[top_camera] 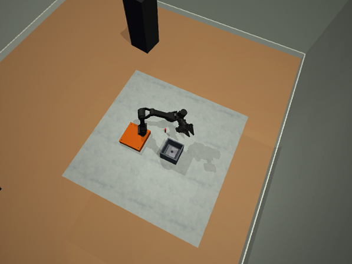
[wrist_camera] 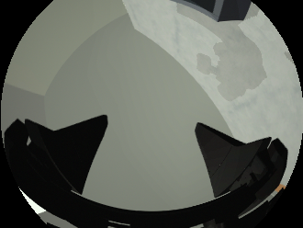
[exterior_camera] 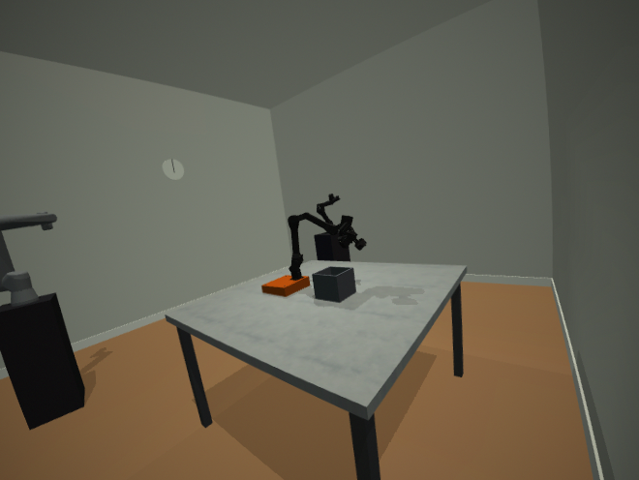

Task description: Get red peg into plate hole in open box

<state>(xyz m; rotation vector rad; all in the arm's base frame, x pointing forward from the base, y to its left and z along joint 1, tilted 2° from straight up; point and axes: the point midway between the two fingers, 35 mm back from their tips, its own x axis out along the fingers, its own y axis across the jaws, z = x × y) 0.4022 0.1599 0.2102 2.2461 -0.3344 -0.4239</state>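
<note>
Right now the red peg is 270 mm behind my gripper tip and 240 mm below it.
</note>
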